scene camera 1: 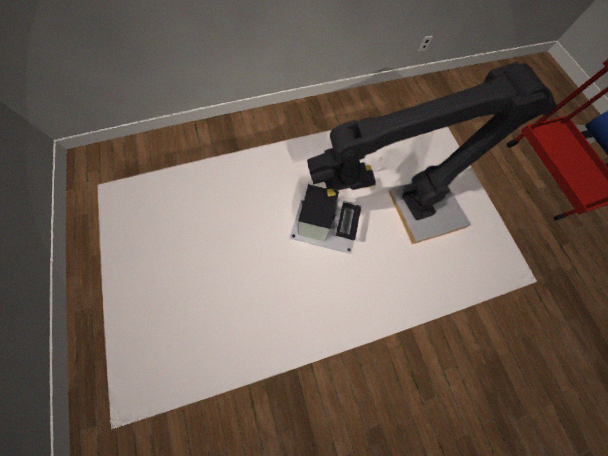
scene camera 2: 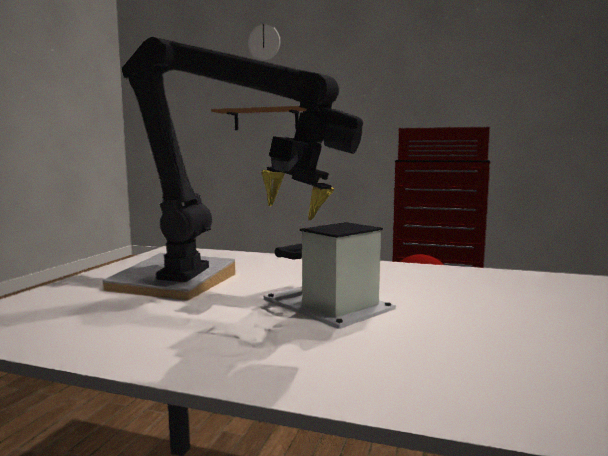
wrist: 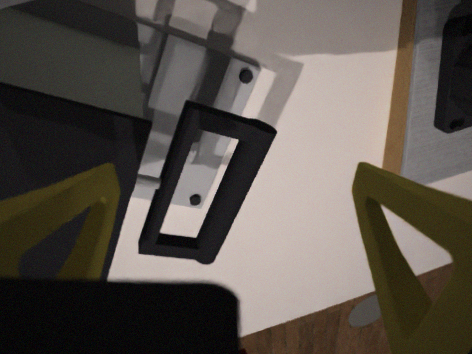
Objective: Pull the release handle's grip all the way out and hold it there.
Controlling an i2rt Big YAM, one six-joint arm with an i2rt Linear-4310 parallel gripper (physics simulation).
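The release handle's grip, a black rectangular frame (scene camera 1: 356, 222) (scene camera 2: 289, 251) (wrist: 234, 195), stands beside a pale green box with a black top (scene camera 1: 319, 207) (scene camera 2: 357, 270) (wrist: 60, 145). In scene camera 2 the box hides part of it. The box is on a grey base plate (scene camera 1: 330, 244) (scene camera 2: 361, 315) (wrist: 240, 96). My gripper (scene camera 1: 351, 188) (scene camera 2: 291, 212) (wrist: 235, 176) is open and empty, above the level of the box top. In the wrist view the grip shows between the fingers, nearer the left one, and the left finger overlaps the box top. The link between grip and box is hidden.
The arm stands on a grey-topped wooden base (scene camera 1: 440, 222) (scene camera 2: 212, 277) (wrist: 400, 100) near the grip's side of the box. The white table (scene camera 1: 210, 300) (scene camera 2: 475, 350) carries both. A red cart (scene camera 1: 570, 165) and a red tool cabinet (scene camera 2: 440, 200) stand away from the table.
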